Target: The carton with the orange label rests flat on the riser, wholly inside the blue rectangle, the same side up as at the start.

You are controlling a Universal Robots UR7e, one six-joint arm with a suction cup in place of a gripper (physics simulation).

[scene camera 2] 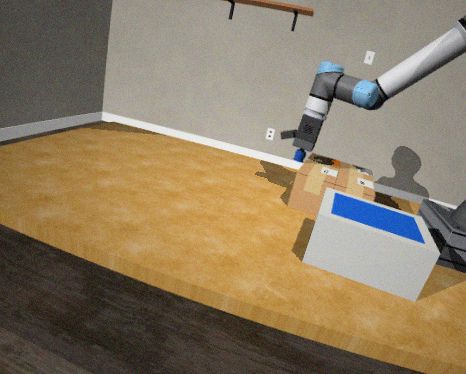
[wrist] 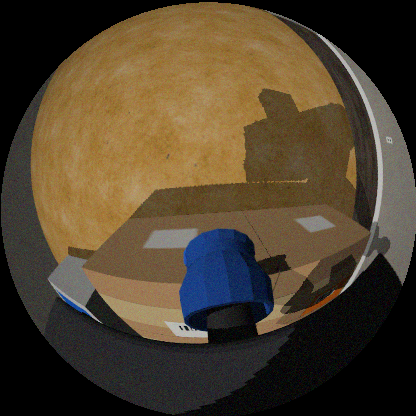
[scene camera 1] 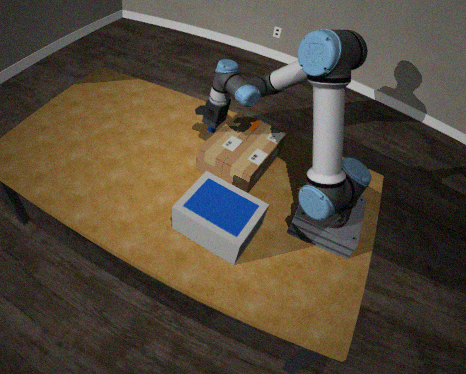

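Observation:
Nothing is held by the suction cup [wrist: 221,269]. On the table rests a grey riser [scene camera 2: 391,250], and the wrist view has the riser [wrist: 68,279] as well.

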